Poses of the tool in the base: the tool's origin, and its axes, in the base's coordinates. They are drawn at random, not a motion.
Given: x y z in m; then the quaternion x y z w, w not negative.
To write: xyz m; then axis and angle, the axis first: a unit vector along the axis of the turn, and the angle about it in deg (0 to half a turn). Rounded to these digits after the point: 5 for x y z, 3 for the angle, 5 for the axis.
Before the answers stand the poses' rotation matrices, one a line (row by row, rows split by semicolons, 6 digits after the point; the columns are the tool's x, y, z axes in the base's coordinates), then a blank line. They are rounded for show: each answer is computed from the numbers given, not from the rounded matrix.
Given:
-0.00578 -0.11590 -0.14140 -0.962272 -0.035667 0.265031 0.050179
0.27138 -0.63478 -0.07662 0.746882 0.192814 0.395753 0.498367
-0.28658 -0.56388 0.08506 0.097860 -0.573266 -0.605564 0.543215
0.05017 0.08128 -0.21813 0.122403 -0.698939 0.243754 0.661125
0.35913 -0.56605 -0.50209 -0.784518 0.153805 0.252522 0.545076
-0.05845 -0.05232 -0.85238 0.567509 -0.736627 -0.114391 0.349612
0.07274 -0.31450 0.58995 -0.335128 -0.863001 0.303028 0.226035
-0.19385 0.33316 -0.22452 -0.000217 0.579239 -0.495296 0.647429
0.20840 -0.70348 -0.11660 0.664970 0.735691 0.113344 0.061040
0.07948 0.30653 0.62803 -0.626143 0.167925 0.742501 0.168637
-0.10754 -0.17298 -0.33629 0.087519 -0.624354 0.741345 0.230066
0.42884 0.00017 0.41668 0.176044 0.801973 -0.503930 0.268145
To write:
0.856973 0.042045 -0.513644; 0.095241 -0.992420 0.077666; -0.506485 -0.115478 -0.854481
0.612405 -0.106442 0.783346; 0.682479 -0.428906 -0.591829; 0.398977 0.897056 -0.190020
-0.390682 0.545703 -0.741334; -0.770102 0.247432 0.587980; 0.504292 0.800616 0.323580
-0.095863 -0.493408 -0.864499; 0.151199 0.851203 -0.502585; 0.983844 -0.178891 -0.006996
0.825153 -0.516613 -0.228545; 0.033962 -0.358472 0.932922; -0.563887 -0.777566 -0.278249
-0.111410 -0.756100 -0.644903; -0.916070 0.329696 -0.228289; 0.385232 0.565343 -0.729372
-0.673195 0.441442 -0.593244; 0.715422 0.591726 -0.371526; 0.187031 -0.674529 -0.714164
-0.161672 0.641086 0.750247; -0.641589 0.509364 -0.573508; -0.749817 -0.574070 0.328964
-0.108177 0.964589 0.240554; 0.992263 0.089935 0.085593; 0.060928 0.247952 -0.966854
-0.159013 -0.460716 -0.873187; 0.040136 -0.886726 0.460551; -0.986460 0.038187 0.159492
-0.878820 -0.450402 -0.157522; 0.231831 -0.114504 -0.965993; 0.417049 -0.885453 0.205045
-0.794213 0.552618 0.252663; 0.012112 0.430126 -0.902688; -0.607518 -0.713866 -0.348305

-0.00578 -0.11590 -0.14140 -0.96349 -0.03571 0.26537 174.247
0.27138 -0.63478 -0.07662 0.86149 0.22240 0.45648 120.216
-0.28658 -0.56388 0.08506 0.11656 -0.68279 -0.72126 114.194
0.05017 0.08128 -0.21813 0.16314 -0.93158 0.32489 97.229
0.35913 -0.56605 -0.50209 -0.93575 0.18345 0.30120 113.940
-0.05845 -0.05232 -0.85238 0.60573 -0.78624 -0.12210 139.073
0.07274 -0.31450 0.58995 -0.34403 -0.88593 0.31108 153.872
-0.19385 0.33316 -0.22452 -0.00028 0.76003 -0.64989 99.304
0.20840 -0.70348 -0.11660 0.66621 0.73707 0.11356 173.001
0.07948 0.30653 0.62803 -0.63524 0.17036 0.75329 160.583
-0.10754 -0.17298 -0.33629 0.08993 -0.64156 0.76178 153.398
0.42884 0.00017 0.41668 0.18274 0.83246 -0.52309 148.892

